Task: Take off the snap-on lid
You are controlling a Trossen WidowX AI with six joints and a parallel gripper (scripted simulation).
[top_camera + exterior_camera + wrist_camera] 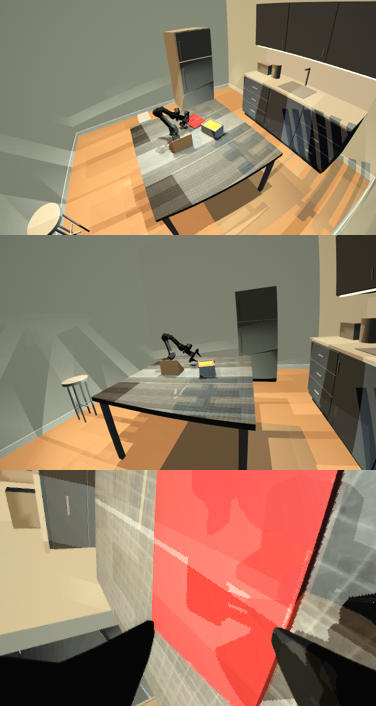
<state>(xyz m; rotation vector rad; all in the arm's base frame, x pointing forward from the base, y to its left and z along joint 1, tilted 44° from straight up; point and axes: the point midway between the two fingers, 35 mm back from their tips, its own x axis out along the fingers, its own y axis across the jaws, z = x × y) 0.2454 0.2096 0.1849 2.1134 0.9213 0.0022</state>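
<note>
Right now my gripper tip is 70 mm short of the lid, 60 mm above it and 10 mm to the right of it. From my gripper tip the other things lie so: storage box: 280 mm to the right, 150 mm ahead, 10 mm below.
</note>
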